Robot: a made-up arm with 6 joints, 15 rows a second.
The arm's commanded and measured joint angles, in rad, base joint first. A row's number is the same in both.
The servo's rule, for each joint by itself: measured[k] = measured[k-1] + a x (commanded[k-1-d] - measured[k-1]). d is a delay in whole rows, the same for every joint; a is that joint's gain. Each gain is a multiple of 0.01, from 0.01 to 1. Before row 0 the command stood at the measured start. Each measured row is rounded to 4 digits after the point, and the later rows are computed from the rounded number. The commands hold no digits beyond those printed.
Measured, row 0: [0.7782 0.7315 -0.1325 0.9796 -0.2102 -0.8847]
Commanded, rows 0 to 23: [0.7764 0.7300 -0.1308 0.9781 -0.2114 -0.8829]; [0.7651 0.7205 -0.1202 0.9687 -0.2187 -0.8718]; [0.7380 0.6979 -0.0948 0.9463 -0.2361 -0.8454]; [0.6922 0.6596 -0.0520 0.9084 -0.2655 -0.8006]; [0.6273 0.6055 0.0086 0.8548 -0.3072 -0.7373]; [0.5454 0.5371 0.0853 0.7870 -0.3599 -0.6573]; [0.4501 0.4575 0.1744 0.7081 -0.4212 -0.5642]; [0.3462 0.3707 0.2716 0.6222 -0.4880 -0.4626]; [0.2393 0.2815 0.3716 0.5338 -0.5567 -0.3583]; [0.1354 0.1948 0.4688 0.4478 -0.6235 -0.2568]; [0.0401 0.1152 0.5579 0.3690 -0.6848 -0.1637]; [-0.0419 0.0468 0.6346 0.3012 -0.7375 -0.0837]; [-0.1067 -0.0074 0.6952 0.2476 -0.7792 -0.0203]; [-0.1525 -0.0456 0.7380 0.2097 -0.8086 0.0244]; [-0.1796 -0.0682 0.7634 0.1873 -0.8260 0.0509]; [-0.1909 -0.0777 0.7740 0.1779 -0.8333 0.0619]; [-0.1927 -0.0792 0.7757 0.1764 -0.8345 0.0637]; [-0.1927 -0.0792 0.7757 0.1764 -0.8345 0.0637]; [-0.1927 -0.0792 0.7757 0.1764 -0.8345 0.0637]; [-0.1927 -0.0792 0.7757 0.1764 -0.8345 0.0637]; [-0.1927 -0.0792 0.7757 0.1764 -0.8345 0.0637]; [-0.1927 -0.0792 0.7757 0.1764 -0.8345 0.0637]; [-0.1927 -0.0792 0.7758 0.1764 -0.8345 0.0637]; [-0.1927 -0.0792 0.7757 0.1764 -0.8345 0.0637]
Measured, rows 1 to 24: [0.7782 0.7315 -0.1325 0.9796 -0.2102 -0.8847]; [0.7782 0.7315 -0.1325 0.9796 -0.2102 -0.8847]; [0.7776 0.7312 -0.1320 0.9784 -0.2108 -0.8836]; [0.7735 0.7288 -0.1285 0.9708 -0.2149 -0.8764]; [0.7618 0.7220 -0.1184 0.9517 -0.2259 -0.8575]; [0.7388 0.7083 -0.0985 0.9179 -0.2465 -0.8228]; [0.7020 0.6857 -0.0664 0.8687 -0.2781 -0.7706]; [0.6503 0.6530 -0.0209 0.8050 -0.3206 -0.7015]; [0.5842 0.6100 0.0377 0.7294 -0.3729 -0.6177]; [0.5057 0.5574 0.1079 0.6458 -0.4328 -0.5231]; [0.4178 0.4967 0.1870 0.5584 -0.4972 -0.4226]; [0.3246 0.4303 0.2715 0.4721 -0.5629 -0.3215]; [0.2307 0.3610 0.3574 0.3917 -0.6263 -0.2252]; [0.1407 0.2919 0.4406 0.3211 -0.6841 -0.1389]; [0.0591 0.2261 0.5170 0.2638 -0.7336 -0.0666]; [-0.0107 0.1663 0.5833 0.2216 -0.7726 -0.0111]; [-0.0664 0.1147 0.6373 0.1948 -0.8004 0.0267]; [-0.1075 0.0724 0.6783 0.1816 -0.8175 0.0482]; [-0.1356 0.0390 0.7075 0.1775 -0.8263 0.0577]; [-0.1544 0.0130 0.7280 0.1766 -0.8306 0.0614]; [-0.1670 -0.0073 0.7423 0.1764 -0.8326 0.0628]; [-0.1755 -0.0231 0.7523 0.1764 -0.8336 0.0633]; [-0.1812 -0.0354 0.7593 0.1764 -0.8341 0.0635]; [-0.1850 -0.0450 0.7642 0.1764 -0.8343 0.0636]
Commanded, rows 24 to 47: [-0.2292 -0.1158 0.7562 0.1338 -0.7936 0.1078]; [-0.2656 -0.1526 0.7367 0.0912 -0.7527 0.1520]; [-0.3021 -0.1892 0.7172 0.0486 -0.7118 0.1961]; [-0.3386 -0.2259 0.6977 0.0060 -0.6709 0.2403]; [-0.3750 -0.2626 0.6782 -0.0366 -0.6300 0.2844]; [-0.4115 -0.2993 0.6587 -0.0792 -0.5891 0.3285]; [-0.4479 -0.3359 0.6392 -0.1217 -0.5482 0.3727]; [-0.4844 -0.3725 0.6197 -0.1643 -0.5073 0.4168]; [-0.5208 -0.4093 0.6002 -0.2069 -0.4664 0.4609]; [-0.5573 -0.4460 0.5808 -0.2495 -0.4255 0.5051]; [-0.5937 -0.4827 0.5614 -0.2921 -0.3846 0.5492]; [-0.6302 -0.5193 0.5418 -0.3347 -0.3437 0.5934]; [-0.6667 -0.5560 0.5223 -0.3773 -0.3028 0.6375]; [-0.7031 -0.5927 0.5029 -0.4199 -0.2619 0.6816]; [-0.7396 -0.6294 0.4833 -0.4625 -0.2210 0.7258]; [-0.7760 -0.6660 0.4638 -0.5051 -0.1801 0.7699]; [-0.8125 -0.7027 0.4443 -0.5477 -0.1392 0.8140]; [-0.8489 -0.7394 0.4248 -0.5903 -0.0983 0.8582]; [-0.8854 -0.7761 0.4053 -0.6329 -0.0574 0.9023]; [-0.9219 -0.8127 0.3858 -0.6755 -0.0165 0.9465]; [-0.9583 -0.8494 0.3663 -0.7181 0.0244 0.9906]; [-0.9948 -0.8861 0.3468 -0.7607 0.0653 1.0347]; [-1.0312 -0.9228 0.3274 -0.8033 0.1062 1.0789]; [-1.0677 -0.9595 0.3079 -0.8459 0.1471 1.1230]
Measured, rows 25 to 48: [-0.1875 -0.0525 0.7677 0.1764 -0.8344 0.0637]; [-0.1892 -0.0584 0.7701 0.1764 -0.8345 0.0637]; [-0.2024 -0.0710 0.7659 0.1432 -0.8132 0.0906]; [-0.2233 -0.0890 0.7571 0.1026 -0.7817 0.1281]; [-0.2493 -0.1110 0.7451 0.0605 -0.7454 0.1696]; [-0.2788 -0.1363 0.7309 0.0180 -0.7067 0.2127]; [-0.3105 -0.1641 0.7151 -0.0246 -0.6668 0.2564]; [-0.3438 -0.1938 0.6982 -0.0672 -0.6264 0.3004]; [-0.3782 -0.2251 0.6805 -0.1097 -0.5857 0.3445]; [-0.4132 -0.2575 0.6623 -0.1523 -0.5449 0.3886]; [-0.4487 -0.2909 0.6437 -0.1949 -0.5041 0.4327]; [-0.4845 -0.3250 0.6248 -0.2375 -0.4632 0.4769]; [-0.5205 -0.3597 0.6058 -0.2801 -0.4223 0.5210]; [-0.5567 -0.3948 0.5866 -0.3227 -0.3814 0.5652]; [-0.5930 -0.4303 0.5673 -0.3653 -0.3405 0.6093]; [-0.6293 -0.4660 0.5480 -0.4079 -0.2996 0.6534]; [-0.6657 -0.5019 0.5286 -0.4505 -0.2587 0.6976]; [-0.7021 -0.5380 0.5092 -0.4931 -0.2178 0.7417]; [-0.7385 -0.5742 0.4897 -0.5357 -0.1769 0.7858]; [-0.7749 -0.6105 0.4702 -0.5783 -0.1360 0.8300]; [-0.8114 -0.6469 0.4507 -0.6209 -0.0951 0.8741]; [-0.8479 -0.6834 0.4312 -0.6635 -0.0542 0.9183]; [-0.8843 -0.7199 0.4117 -0.7061 -0.0133 0.9624]; [-0.9208 -0.7565 0.3922 -0.7487 0.0276 1.0065]
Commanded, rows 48 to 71: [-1.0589 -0.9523 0.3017 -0.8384 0.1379 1.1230]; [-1.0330 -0.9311 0.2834 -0.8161 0.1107 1.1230]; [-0.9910 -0.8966 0.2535 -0.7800 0.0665 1.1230]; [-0.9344 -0.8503 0.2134 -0.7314 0.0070 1.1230]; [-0.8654 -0.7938 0.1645 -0.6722 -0.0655 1.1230]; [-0.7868 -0.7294 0.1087 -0.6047 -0.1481 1.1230]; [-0.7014 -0.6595 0.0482 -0.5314 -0.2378 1.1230]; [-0.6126 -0.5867 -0.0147 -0.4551 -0.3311 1.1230]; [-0.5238 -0.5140 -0.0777 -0.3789 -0.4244 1.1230]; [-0.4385 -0.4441 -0.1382 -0.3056 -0.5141 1.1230]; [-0.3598 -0.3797 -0.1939 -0.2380 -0.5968 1.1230]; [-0.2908 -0.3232 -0.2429 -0.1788 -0.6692 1.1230]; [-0.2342 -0.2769 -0.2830 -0.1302 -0.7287 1.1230]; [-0.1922 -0.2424 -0.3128 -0.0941 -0.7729 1.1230]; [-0.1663 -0.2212 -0.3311 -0.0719 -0.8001 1.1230]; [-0.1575 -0.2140 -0.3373 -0.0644 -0.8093 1.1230]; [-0.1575 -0.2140 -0.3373 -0.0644 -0.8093 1.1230]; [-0.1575 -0.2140 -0.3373 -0.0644 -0.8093 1.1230]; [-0.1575 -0.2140 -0.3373 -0.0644 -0.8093 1.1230]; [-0.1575 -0.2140 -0.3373 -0.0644 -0.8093 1.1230]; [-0.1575 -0.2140 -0.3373 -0.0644 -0.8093 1.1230]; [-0.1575 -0.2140 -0.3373 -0.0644 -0.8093 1.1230]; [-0.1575 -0.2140 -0.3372 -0.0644 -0.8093 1.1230]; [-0.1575 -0.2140 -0.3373 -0.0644 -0.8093 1.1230]
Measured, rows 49 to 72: [-0.9572 -0.7931 0.3728 -0.7913 0.0685 1.0507]; [-0.9937 -0.8297 0.3533 -0.8339 0.1094 1.0948]; [-1.0152 -0.8567 0.3378 -0.8374 0.1242 1.1120]; [-1.0211 -0.8731 0.3215 -0.8208 0.1172 1.1187]; [-1.0112 -0.8783 0.3011 -0.7890 0.0908 1.1213]; [-0.9859 -0.8721 0.2748 -0.7441 0.0472 1.1223]; [-0.9461 -0.8549 0.2417 -0.6880 -0.0114 1.1227]; [-0.8935 -0.8273 0.2018 -0.6230 -0.0825 1.1229]; [-0.8301 -0.7904 0.1557 -0.5516 -0.1633 1.1230]; [-0.7583 -0.7456 0.1046 -0.4763 -0.2506 1.1230]; [-0.6809 -0.6946 0.0499 -0.4003 -0.3410 1.1230]; [-0.6009 -0.6395 -0.0065 -0.3264 -0.4310 1.1230]; [-0.5213 -0.5823 -0.0627 -0.2574 -0.5172 1.1230]; [-0.4452 -0.5253 -0.1168 -0.1961 -0.5962 1.1230]; [-0.3756 -0.4707 -0.1667 -0.1447 -0.6651 1.1230]; [-0.3151 -0.4205 -0.2105 -0.1052 -0.7212 1.1230]; [-0.2660 -0.3767 -0.2467 -0.0792 -0.7622 1.1230]; [-0.2302 -0.3409 -0.2739 -0.0677 -0.7867 1.1230]; [-0.2062 -0.3130 -0.2929 -0.0651 -0.7985 1.1230]; [-0.1901 -0.2912 -0.3062 -0.0646 -0.8041 1.1230]; [-0.1793 -0.2742 -0.3155 -0.0644 -0.8068 1.1230]; [-0.1721 -0.2610 -0.3220 -0.0644 -0.8081 1.1230]; [-0.1673 -0.2507 -0.3266 -0.0644 -0.8087 1.1230]; [-0.1641 -0.2426 -0.3298 -0.0644 -0.8090 1.1230]
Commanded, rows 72 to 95: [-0.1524 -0.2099 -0.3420 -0.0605 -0.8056 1.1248]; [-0.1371 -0.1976 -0.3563 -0.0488 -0.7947 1.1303]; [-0.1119 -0.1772 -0.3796 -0.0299 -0.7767 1.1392]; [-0.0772 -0.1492 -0.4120 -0.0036 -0.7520 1.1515]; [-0.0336 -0.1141 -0.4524 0.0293 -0.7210 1.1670]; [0.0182 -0.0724 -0.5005 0.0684 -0.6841 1.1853]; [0.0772 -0.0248 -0.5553 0.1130 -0.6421 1.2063]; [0.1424 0.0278 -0.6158 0.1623 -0.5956 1.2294]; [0.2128 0.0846 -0.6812 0.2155 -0.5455 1.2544]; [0.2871 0.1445 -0.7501 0.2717 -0.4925 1.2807]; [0.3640 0.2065 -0.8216 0.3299 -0.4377 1.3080]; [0.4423 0.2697 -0.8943 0.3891 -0.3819 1.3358]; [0.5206 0.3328 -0.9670 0.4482 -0.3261 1.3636]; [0.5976 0.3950 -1.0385 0.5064 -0.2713 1.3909]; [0.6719 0.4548 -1.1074 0.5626 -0.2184 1.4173]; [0.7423 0.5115 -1.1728 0.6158 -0.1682 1.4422]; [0.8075 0.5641 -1.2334 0.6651 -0.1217 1.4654]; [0.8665 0.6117 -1.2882 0.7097 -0.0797 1.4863]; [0.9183 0.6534 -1.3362 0.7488 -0.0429 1.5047]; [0.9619 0.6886 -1.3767 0.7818 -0.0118 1.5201]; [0.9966 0.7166 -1.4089 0.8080 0.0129 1.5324]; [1.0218 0.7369 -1.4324 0.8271 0.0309 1.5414]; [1.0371 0.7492 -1.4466 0.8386 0.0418 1.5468]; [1.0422 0.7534 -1.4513 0.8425 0.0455 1.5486]
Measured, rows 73 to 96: [-0.1619 -0.2363 -0.3320 -0.0644 -0.8092 1.1230]; [-0.1604 -0.2314 -0.3336 -0.0644 -0.8093 1.1230]; [-0.1578 -0.2267 -0.3361 -0.0614 -0.8074 1.1241]; [-0.1510 -0.2203 -0.3422 -0.0516 -0.8008 1.1279]; [-0.1381 -0.2108 -0.3534 -0.0347 -0.7883 1.1348]; [-0.1180 -0.1972 -0.3710 -0.0104 -0.7694 1.1450]; [-0.0901 -0.1789 -0.3954 0.0206 -0.7442 1.1584]; [-0.0544 -0.1555 -0.4269 0.0579 -0.7129 1.1748]; [-0.0110 -0.1267 -0.4654 0.1009 -0.6761 1.1940]; [0.0396 -0.0927 -0.5105 0.1488 -0.6342 1.2156]; [0.0968 -0.0537 -0.5617 0.2008 -0.5881 1.2393]; [0.1596 -0.0101 -0.6182 0.2561 -0.5384 1.2646]; [0.2271 0.0376 -0.6792 0.3137 -0.4860 1.2911]; [0.2981 0.0887 -0.7437 0.3725 -0.4319 1.3184]; [0.3715 0.1424 -0.8107 0.4315 -0.3769 1.3460]; [0.4461 0.1980 -0.8790 0.4899 -0.3220 1.3734]; [0.5206 0.2545 -0.9475 0.5466 -0.2681 1.4002]; [0.5938 0.3110 -1.0151 0.6006 -0.2162 1.4258]; [0.6643 0.3667 -1.0806 0.6509 -0.1671 1.4500]; [0.7310 0.4206 -1.1429 0.6968 -0.1217 1.4721]; [0.7928 0.4718 -1.2009 0.7374 -0.0807 1.4920]; [0.8486 0.5195 -1.2536 0.7720 -0.0449 1.5091]; [0.8974 0.5629 -1.3002 0.8001 -0.0148 1.5233]; [0.9385 0.6012 -1.3399 0.8212 0.0090 1.5343]
